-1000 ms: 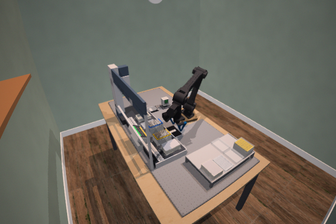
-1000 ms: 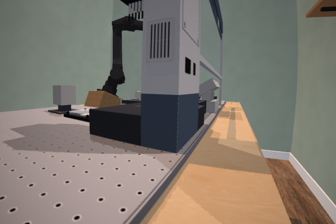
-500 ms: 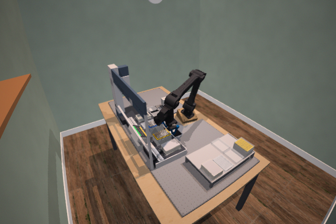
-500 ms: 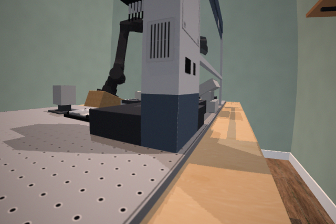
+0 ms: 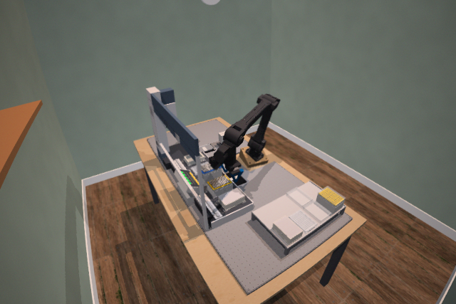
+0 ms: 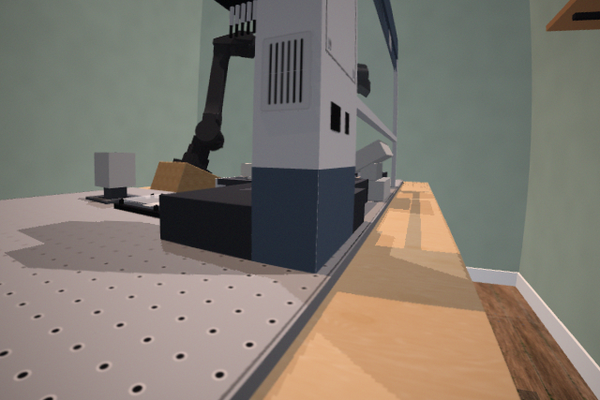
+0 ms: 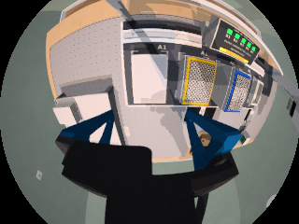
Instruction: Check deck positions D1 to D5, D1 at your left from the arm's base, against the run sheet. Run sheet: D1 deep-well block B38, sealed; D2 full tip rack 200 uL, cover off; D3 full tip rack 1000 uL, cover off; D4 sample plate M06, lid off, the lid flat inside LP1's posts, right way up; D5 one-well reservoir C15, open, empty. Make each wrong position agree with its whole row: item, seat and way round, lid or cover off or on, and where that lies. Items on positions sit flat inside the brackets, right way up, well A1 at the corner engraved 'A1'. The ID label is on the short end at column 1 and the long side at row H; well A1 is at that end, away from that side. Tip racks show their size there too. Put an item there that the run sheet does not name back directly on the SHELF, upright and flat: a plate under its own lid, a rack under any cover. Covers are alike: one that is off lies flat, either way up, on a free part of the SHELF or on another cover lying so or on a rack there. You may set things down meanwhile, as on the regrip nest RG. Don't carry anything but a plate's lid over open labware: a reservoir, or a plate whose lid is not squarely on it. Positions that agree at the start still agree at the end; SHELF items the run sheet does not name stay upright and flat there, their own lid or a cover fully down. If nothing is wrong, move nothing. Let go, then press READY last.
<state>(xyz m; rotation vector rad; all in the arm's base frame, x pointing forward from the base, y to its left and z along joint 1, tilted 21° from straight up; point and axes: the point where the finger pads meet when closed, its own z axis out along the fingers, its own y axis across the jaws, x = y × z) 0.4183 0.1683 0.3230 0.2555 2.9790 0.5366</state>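
My gripper is now 16 cm above the white block. The rest, counted from my hand: yellow-framed tip rack 14 cm below, 12 cm to the right, 1 cm behind; then gantry beam 31 cm to the right, 27 cm above, 15 cm ahead; then blue-framed tip rack 24 cm to the right, 12 cm below, 2 cm behind.
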